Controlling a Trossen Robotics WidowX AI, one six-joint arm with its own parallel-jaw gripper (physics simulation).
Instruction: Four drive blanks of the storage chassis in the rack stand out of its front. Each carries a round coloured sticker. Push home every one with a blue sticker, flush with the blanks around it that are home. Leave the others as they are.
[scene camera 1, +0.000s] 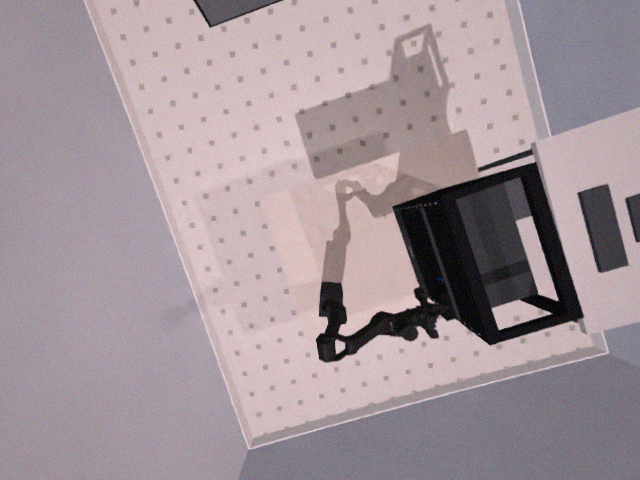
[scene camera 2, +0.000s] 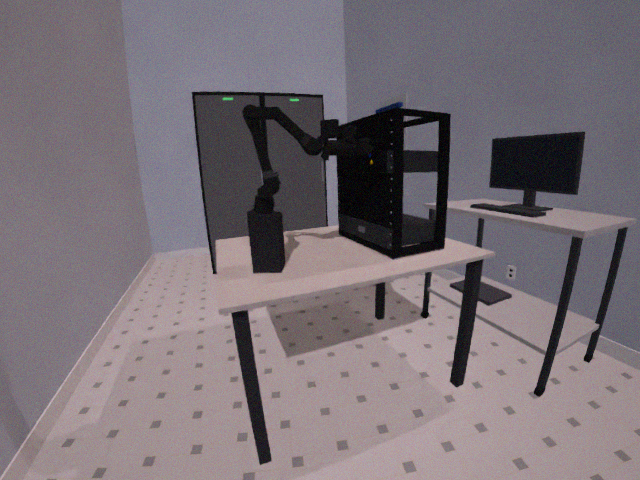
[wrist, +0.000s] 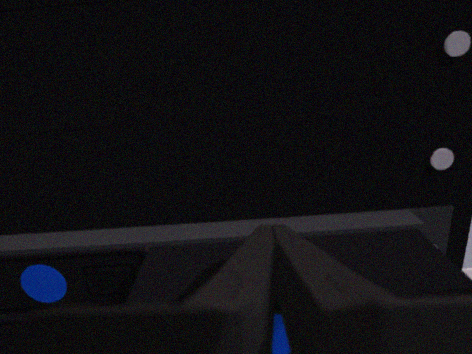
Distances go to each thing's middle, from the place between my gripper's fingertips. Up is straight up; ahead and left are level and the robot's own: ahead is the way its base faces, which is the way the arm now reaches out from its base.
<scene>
My gripper is now 180 mm short of the black rack (scene camera 1: 463, 242), 150 mm above it and 130 mm to the right of it.
</scene>
